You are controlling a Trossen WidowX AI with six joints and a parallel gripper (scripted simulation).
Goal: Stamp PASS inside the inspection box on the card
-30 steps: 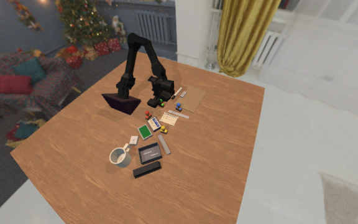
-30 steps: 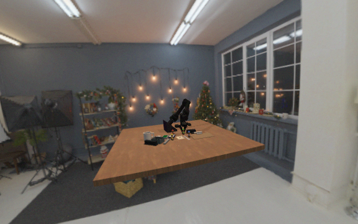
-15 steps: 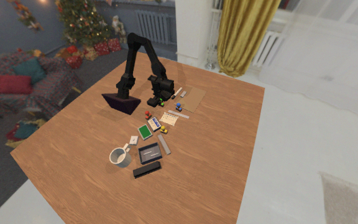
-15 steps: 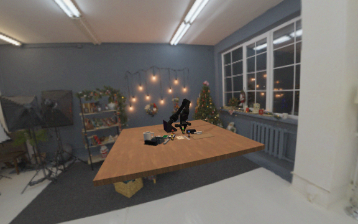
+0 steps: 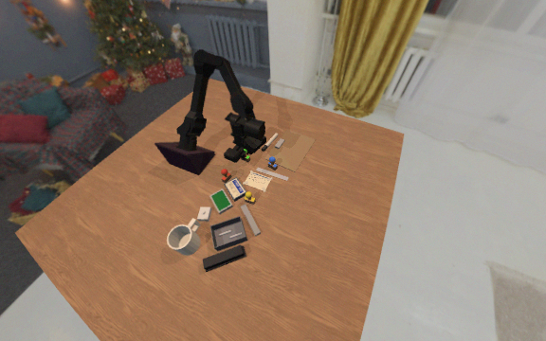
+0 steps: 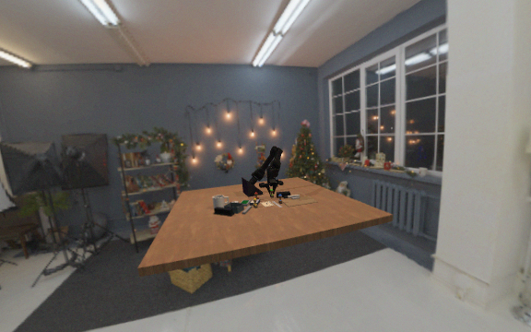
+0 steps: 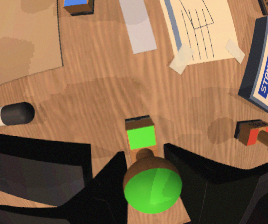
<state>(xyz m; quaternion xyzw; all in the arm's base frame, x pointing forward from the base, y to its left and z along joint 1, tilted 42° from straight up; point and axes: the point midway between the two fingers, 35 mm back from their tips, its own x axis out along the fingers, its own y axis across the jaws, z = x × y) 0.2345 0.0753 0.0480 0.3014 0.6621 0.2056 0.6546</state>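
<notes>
My gripper tip is now 22 cm to the left of the green ink pad and 3 cm above it. Also, from my gripper tip: red stamp (4 cm behind, 12 cm to the right, 2 cm below); green-knobbed PASS stamp (right at my gripper tip); blue-knobbed stamp (13 cm ahead, 1 cm to the left, 2 cm below).
</notes>
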